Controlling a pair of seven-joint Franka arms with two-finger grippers.
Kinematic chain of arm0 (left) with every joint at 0, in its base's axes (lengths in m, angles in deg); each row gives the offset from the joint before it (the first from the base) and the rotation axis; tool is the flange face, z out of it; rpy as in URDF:
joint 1: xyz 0 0 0.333 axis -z
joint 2: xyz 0 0 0 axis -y
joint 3: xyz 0 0 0.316 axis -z
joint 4: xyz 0.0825 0 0 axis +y
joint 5: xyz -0.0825 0 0.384 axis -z
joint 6: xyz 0 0 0 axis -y
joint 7: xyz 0.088 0 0 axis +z
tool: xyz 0 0 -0.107 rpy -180 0 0
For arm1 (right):
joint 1: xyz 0 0 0.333 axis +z
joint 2: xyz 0 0 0 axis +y
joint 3: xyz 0 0 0.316 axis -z
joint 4: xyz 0.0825 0 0 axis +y
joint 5: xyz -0.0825 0 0.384 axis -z
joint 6: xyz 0 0 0 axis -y
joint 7: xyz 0.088 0 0 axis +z
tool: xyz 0 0 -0.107 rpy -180 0 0
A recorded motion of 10 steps. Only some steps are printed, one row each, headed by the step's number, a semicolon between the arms.
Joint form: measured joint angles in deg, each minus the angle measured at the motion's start. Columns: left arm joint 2, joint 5, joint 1, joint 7, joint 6, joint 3, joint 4; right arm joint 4, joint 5, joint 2, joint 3, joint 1, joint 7, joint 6.
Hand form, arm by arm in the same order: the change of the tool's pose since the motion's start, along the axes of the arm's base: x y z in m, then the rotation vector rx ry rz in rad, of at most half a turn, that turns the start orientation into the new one. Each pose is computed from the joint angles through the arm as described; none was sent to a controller.
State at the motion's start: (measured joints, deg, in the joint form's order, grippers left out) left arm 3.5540 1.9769 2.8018 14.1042 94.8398 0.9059 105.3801; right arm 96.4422 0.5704 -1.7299 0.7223 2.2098 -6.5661 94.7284
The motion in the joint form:
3: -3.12 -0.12 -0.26 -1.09 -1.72 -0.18 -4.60; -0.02 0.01 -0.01 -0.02 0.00 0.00 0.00
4: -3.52 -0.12 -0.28 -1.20 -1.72 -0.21 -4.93; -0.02 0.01 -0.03 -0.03 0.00 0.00 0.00
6: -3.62 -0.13 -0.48 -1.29 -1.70 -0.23 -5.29; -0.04 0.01 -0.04 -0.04 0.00 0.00 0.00
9: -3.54 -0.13 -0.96 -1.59 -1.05 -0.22 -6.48; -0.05 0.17 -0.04 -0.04 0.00 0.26 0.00
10: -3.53 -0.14 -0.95 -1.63 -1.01 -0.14 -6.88; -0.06 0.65 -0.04 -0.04 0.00 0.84 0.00
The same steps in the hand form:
3: 0.0169 0.0034 0.0059 -0.0012 0.0036 -0.0126; 0.0000 0.0002 0.0003 -0.0002 -0.0005 0.0004
4: 0.0190 0.0038 0.0048 -0.0014 0.0048 -0.0136; -0.0001 0.0003 0.0005 -0.0002 -0.0009 0.0005
6: 0.0202 0.0058 0.0068 -0.0017 -0.0001 -0.0114; -0.0002 0.0004 0.0007 -0.0001 -0.0014 0.0007
9: 0.0235 0.0102 0.0182 -0.0036 -0.0338 -0.0080; -0.0001 0.0001 0.0008 -0.0029 -0.0016 0.0055
10: 0.0241 0.0094 0.0216 -0.0039 -0.0416 -0.0103; -0.0001 -0.0007 0.0009 -0.0113 -0.0018 0.0163

